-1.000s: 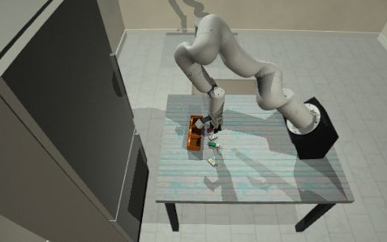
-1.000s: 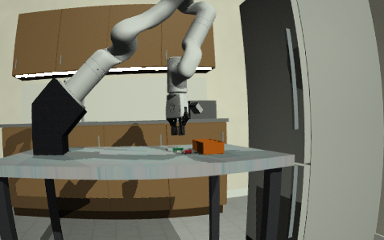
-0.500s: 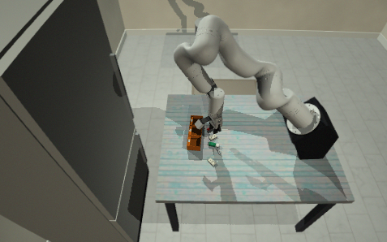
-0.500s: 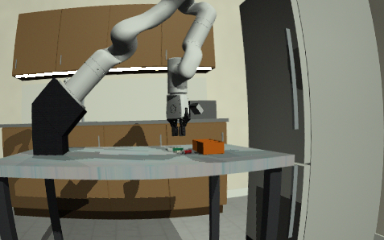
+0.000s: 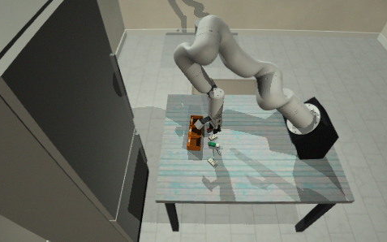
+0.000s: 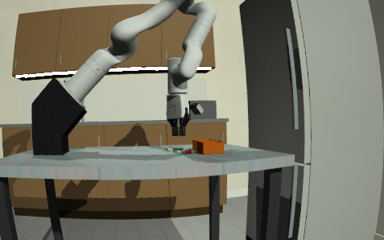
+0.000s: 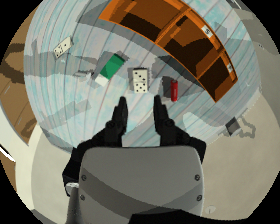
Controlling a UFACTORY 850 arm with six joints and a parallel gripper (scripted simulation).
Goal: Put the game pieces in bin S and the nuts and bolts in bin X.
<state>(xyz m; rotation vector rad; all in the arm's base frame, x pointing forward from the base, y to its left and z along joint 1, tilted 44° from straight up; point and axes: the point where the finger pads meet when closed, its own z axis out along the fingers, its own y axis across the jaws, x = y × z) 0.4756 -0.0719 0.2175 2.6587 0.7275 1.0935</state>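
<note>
Right now the orange bin is 12 cm ahead of my hand, 7 cm below it and 2 cm to the right of it. Also, from my hand: bolt: 11 cm to the left, 8 cm below, 3 cm behind; then red piece: 8 cm below, 7 cm to the right, 2 cm ahead; then green piece: 8 cm below, 7 cm to the left, 1 cm behind.
</note>
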